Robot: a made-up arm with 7 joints.
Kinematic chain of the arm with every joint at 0, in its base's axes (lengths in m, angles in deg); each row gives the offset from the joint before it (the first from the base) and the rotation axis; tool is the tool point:
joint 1: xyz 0 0 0.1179 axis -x
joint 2: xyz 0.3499 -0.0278 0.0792 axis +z
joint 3: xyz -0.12 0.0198 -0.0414 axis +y
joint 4: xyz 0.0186 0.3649 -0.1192 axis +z
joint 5: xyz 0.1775 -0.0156 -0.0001 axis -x
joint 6: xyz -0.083 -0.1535 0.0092 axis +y
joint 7: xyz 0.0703 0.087 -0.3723 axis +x
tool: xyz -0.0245 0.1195 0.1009
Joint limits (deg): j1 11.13..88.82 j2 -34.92..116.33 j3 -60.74..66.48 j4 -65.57..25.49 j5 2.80..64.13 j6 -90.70..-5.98 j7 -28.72..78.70
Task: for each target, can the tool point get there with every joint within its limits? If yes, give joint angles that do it. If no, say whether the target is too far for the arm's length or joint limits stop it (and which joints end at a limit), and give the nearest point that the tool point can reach.
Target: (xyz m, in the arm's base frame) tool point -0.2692 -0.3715 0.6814
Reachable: no: joint limits stop it (at a limit: joint 1, joint 3, joint 4, joint 5, joint 7) | nearest point -0.1660 -0.3393 0.5915 | short by 0.141 m
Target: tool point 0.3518 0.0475 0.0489
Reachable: yes | joints 23.50 25.95 -33.86 -46.78 51.98 -38.74 44.03
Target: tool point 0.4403 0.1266 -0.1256
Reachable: yes | joints 19.39 25.33 -22.92 -22.22 44.56 -21.57 -2.47
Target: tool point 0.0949 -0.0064 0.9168
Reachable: no: joint limits stop it (at a limit: joint 1, joint 3, joint 4, joint 6, joint 7) | nearest point 0.1778 -0.0682 0.6647 | short by 0.272 m
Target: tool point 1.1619 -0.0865 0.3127
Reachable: no: joint limits stop it (at a limit: joint 1, joint 2, joint 7) | nearest point 0.8887 0.0890 0.2230 | short by 0.337 m
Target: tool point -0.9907 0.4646 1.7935
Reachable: no: too far | nearest point -0.2766 0.1051 0.4969 | short by 1.523 m
